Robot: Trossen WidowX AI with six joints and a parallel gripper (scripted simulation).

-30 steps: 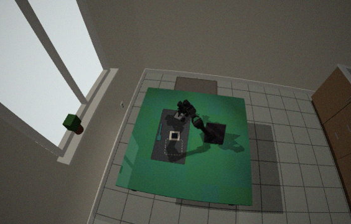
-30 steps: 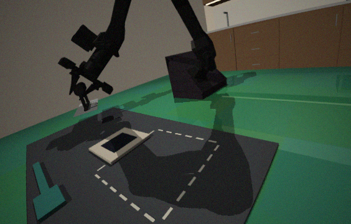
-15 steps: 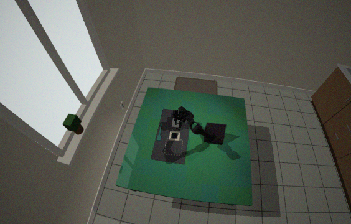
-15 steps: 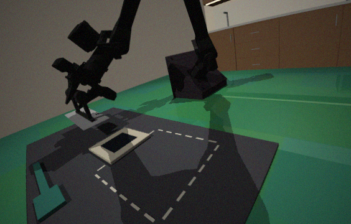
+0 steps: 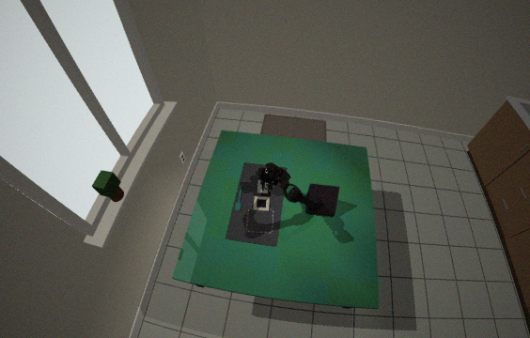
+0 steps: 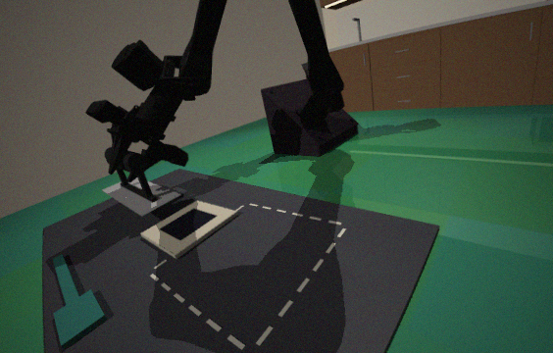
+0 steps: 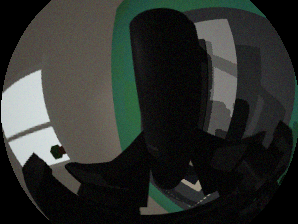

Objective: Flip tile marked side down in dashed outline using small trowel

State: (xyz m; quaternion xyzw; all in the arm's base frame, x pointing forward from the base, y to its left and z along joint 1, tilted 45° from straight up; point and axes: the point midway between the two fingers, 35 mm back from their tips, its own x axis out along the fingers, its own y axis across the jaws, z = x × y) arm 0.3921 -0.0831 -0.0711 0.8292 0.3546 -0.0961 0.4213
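The tile lies 150 mm to the left of my gripper tip, 70 mm below it and 40 mm behind it. Also, from my gripper tip: dark mat: 120 mm to the left, 100 mm below, 20 mm behind; then teal piece: 150 mm to the left, 120 mm ahead, 80 mm below; then trowel: 30 mm behind, 10 mm below.
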